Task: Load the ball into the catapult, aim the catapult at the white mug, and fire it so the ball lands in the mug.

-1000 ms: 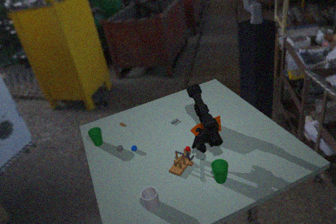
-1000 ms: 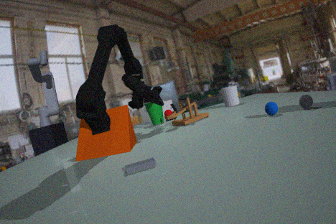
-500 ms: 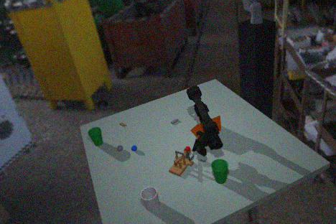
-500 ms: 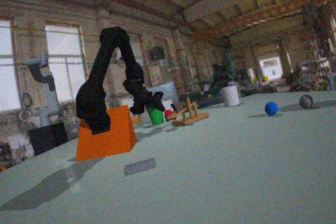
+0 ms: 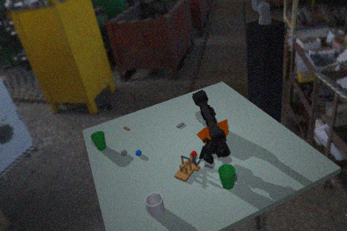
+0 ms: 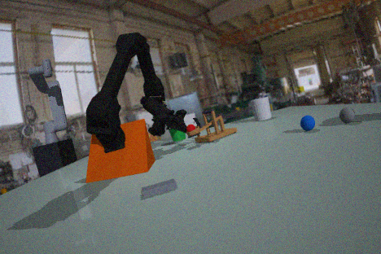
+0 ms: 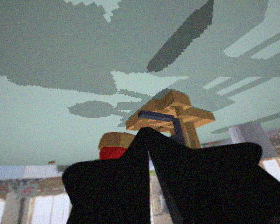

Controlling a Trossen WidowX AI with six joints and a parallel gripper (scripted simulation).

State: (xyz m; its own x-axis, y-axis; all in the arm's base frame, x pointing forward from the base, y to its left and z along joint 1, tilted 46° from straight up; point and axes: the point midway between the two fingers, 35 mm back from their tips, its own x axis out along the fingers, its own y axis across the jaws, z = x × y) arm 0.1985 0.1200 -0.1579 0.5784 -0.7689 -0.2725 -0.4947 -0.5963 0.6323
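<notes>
My gripper tip is now 1 cm short of the red ball, 5 cm to the left of it and 1 cm below it. Round my gripper tip: wooden catapult (6 cm ahead); white mug (37 cm ahead, 18 cm to the left, 2 cm below); blue ball (30 cm ahead, 31 cm to the right, 3 cm below).
</notes>
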